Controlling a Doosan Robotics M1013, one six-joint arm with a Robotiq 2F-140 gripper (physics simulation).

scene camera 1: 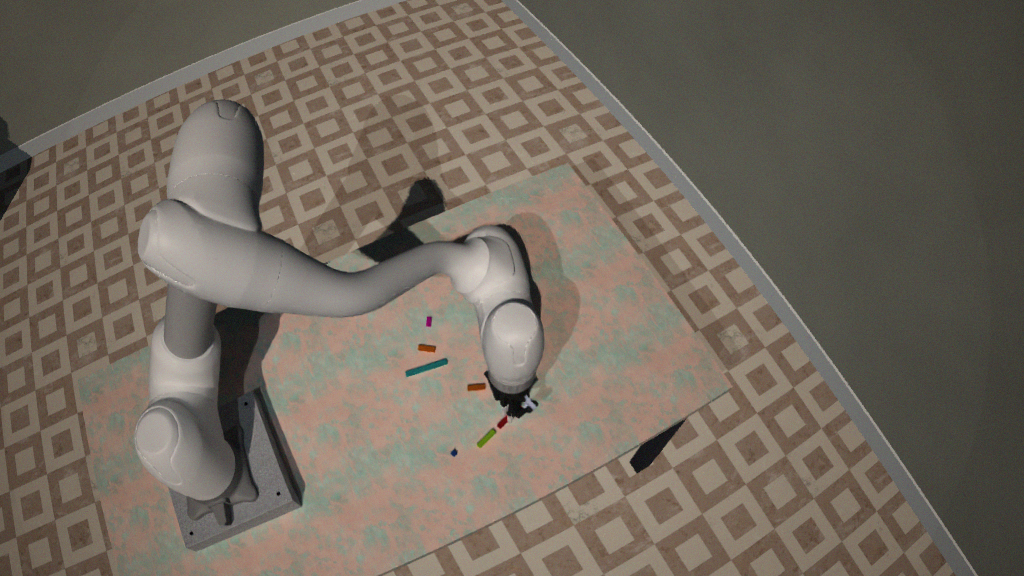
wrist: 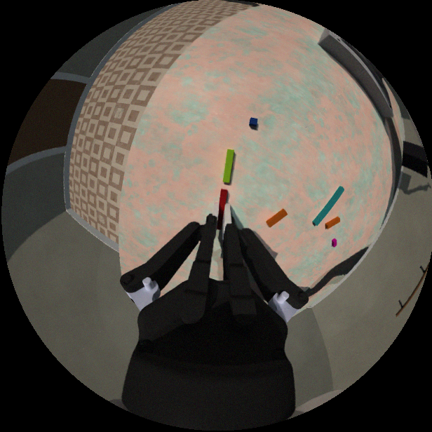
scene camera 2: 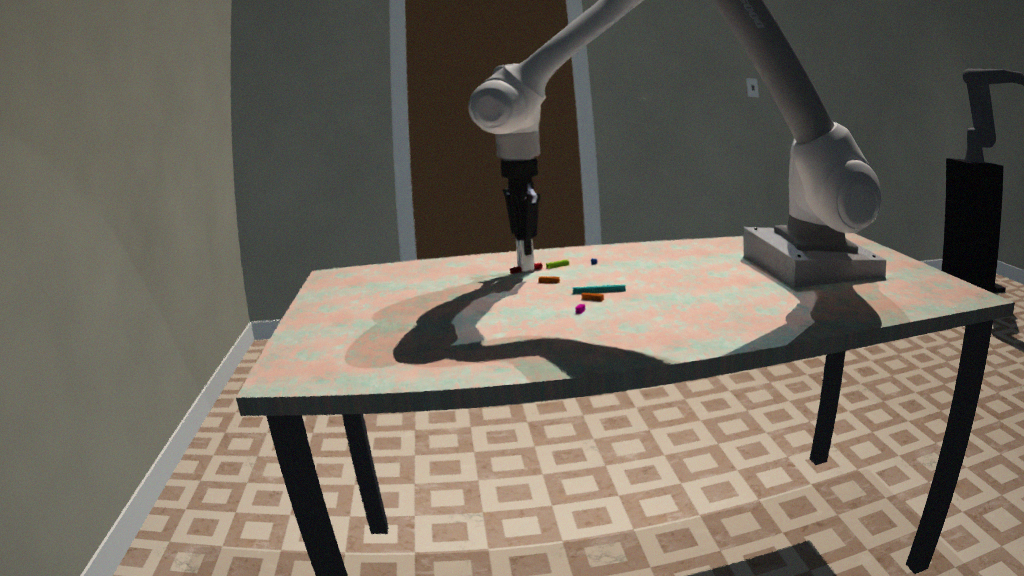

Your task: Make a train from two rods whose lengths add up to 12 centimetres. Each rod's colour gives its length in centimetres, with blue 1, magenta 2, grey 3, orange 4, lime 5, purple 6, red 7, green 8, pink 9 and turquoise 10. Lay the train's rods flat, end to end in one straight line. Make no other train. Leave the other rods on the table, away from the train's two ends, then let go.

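Frame: origin at the arm's base, x left, y back, z up, level; centimetres.
Where they show: gripper, between the fingertips: [scene camera 1: 509, 416] [scene camera 2: 526, 269]; arm's base, origin of its link: [scene camera 1: 216, 473] [scene camera 2: 815, 241].
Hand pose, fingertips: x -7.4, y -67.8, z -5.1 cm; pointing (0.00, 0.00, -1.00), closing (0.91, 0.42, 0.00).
Each offset is from my fingertips to the top centre of the thing.
My gripper [scene camera 2: 525, 266] [wrist: 220, 209] is shut on the red rod {dx -0.1, dy +0.1, dz +0.8 cm} [scene camera 1: 502, 421] [scene camera 2: 514, 270] [wrist: 223, 196], which it holds flat, low over the table or on it; I cannot tell which. The lime rod {dx -3.0, dy +6.8, dz +0.5 cm} [scene camera 1: 486, 437] [scene camera 2: 557, 264] [wrist: 228, 166] lies flat on the table, nearly in line with the red rod. A small gap shows between their near ends in the wrist view. The fingers hide part of the red rod.
A blue rod {dx -3.7, dy +14.6, dz +0.5 cm} [scene camera 1: 453, 452] [scene camera 2: 593, 261] [wrist: 253, 122] lies past the lime rod's far end, off to one side. An orange rod {dx +9.3, dy +4.3, dz +0.5 cm} [scene camera 1: 476, 386] [wrist: 276, 218], a turquoise rod {dx +18.0, dy +13.3, dz +0.5 cm} [scene camera 1: 426, 367] [wrist: 328, 205], another orange rod {dx +22.6, dy +11.6, dz +0.5 cm} [scene camera 1: 426, 348] [wrist: 332, 222] and a magenta rod {dx +29.2, dy +8.7, dz +0.5 cm} [scene camera 1: 428, 321] [wrist: 334, 242] lie apart.
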